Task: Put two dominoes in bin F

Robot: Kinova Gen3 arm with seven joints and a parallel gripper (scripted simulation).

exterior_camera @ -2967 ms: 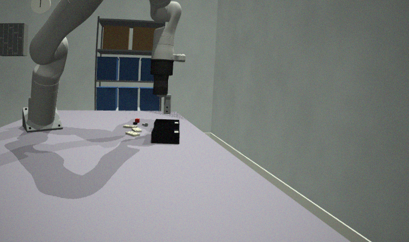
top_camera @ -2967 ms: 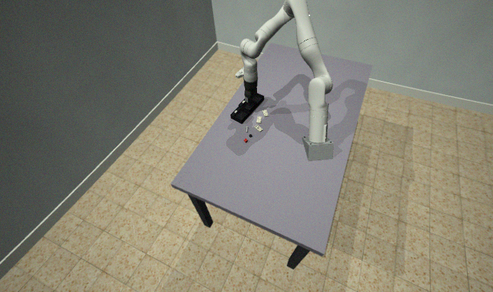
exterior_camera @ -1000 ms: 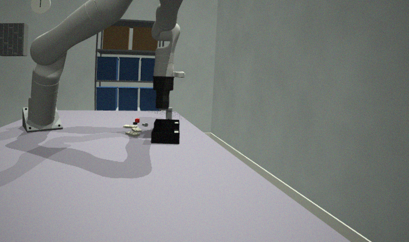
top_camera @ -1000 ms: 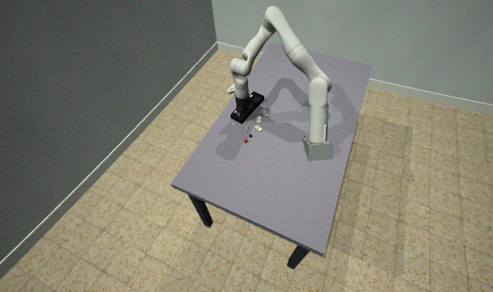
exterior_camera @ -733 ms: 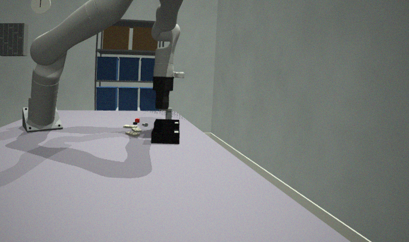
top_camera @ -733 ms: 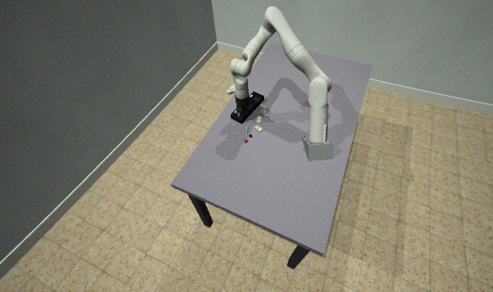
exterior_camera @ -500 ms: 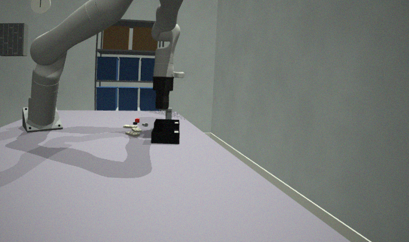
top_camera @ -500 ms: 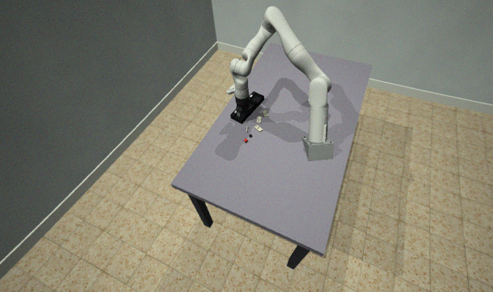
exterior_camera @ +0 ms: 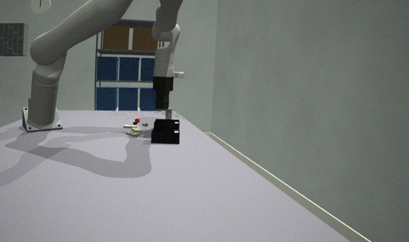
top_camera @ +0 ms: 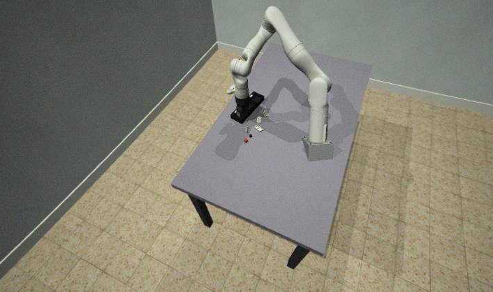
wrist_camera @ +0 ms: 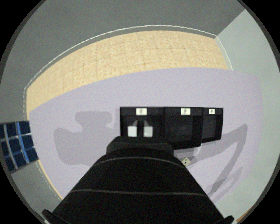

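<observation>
My gripper is now 12 cm past the pale domino, 2 cm to the left of it and 3 cm above it. From my hand the other things lie so: black piece: 11 cm behind, 12 cm to the left, 3 cm below; grey bolt: 8 cm behind, 8 cm to the left, 3 cm below; red piece: 10 cm behind, 17 cm to the left, 3 cm below.
</observation>
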